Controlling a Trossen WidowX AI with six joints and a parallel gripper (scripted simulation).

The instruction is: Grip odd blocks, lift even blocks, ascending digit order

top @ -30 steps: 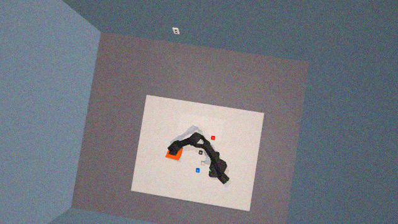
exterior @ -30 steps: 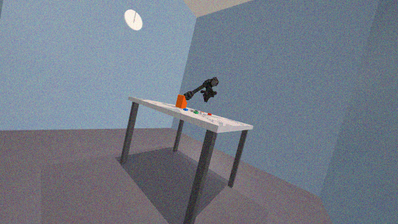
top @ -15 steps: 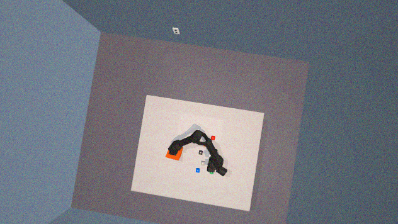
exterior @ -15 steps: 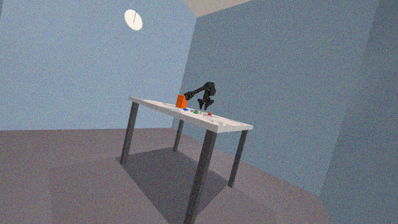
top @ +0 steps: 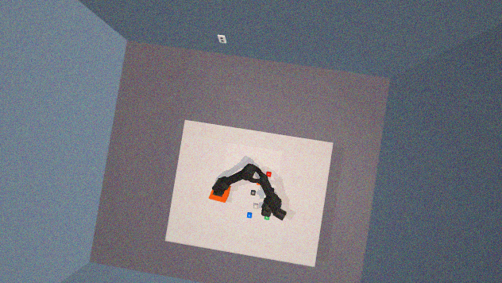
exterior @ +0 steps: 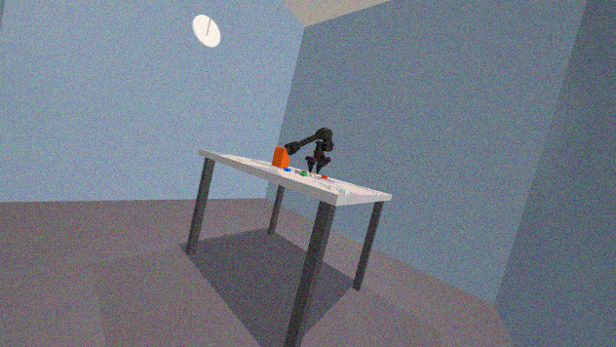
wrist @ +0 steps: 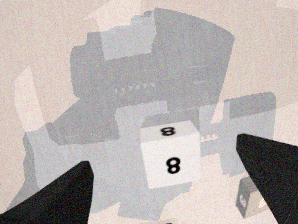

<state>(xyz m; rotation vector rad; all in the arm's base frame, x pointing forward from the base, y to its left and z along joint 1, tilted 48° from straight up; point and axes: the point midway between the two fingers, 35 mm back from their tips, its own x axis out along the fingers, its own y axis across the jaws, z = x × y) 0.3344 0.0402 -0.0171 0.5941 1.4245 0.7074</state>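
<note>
Now: gripper tip 10 mm past the white block and 10 mm above it. The rest, counted from my gripper tip: dark grey block: 100 mm behind, 10 mm to the left, 10 mm below; then green block: 140 mm to the right, 30 mm ahead, 10 mm below; then orange block: 90 mm to the left, 80 mm behind, 10 mm below.
</note>
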